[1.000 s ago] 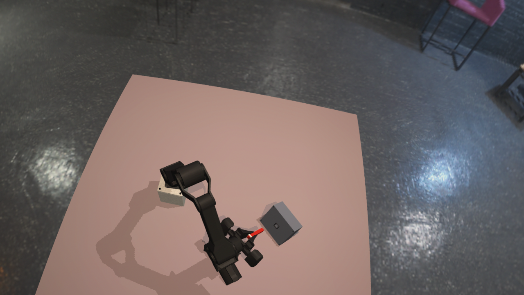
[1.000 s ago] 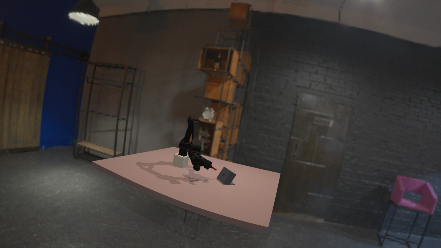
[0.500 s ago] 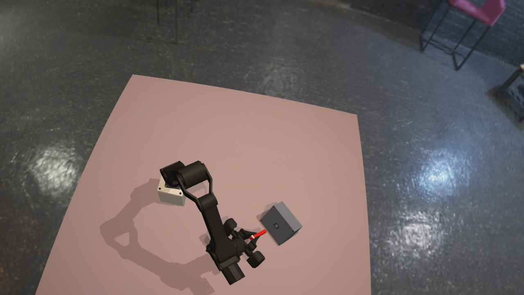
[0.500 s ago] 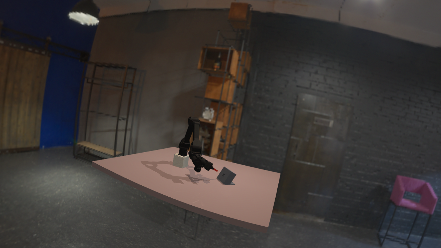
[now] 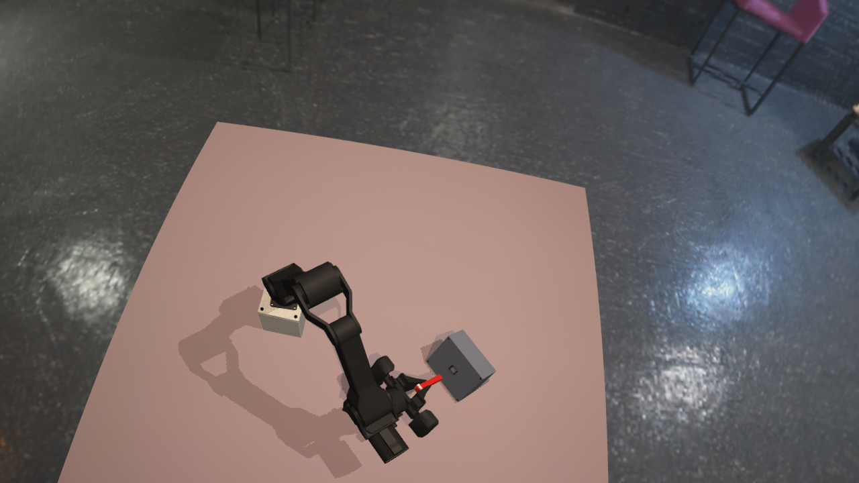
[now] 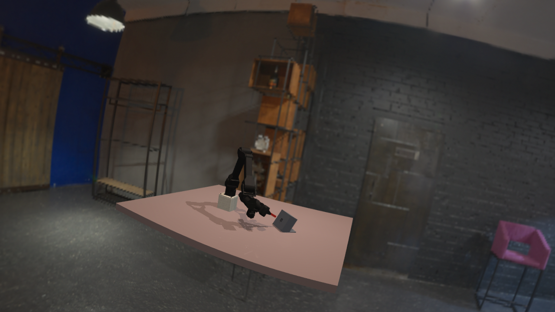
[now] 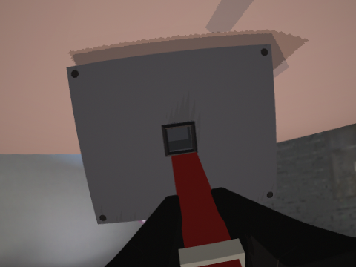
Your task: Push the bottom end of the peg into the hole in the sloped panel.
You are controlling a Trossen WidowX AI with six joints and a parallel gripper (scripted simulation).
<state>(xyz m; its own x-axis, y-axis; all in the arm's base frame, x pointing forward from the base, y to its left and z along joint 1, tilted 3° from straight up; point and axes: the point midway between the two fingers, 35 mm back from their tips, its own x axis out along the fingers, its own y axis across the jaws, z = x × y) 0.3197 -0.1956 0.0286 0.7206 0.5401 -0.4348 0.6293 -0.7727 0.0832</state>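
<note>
Now: the grey sloped panel 8 cm ahead of my gripper tip, 7 cm to the left of it and 5 cm below it. The rest, counted from my gripper tip: red square peg: 1 cm to the right, 1 cm behind, 1 cm above.
</note>
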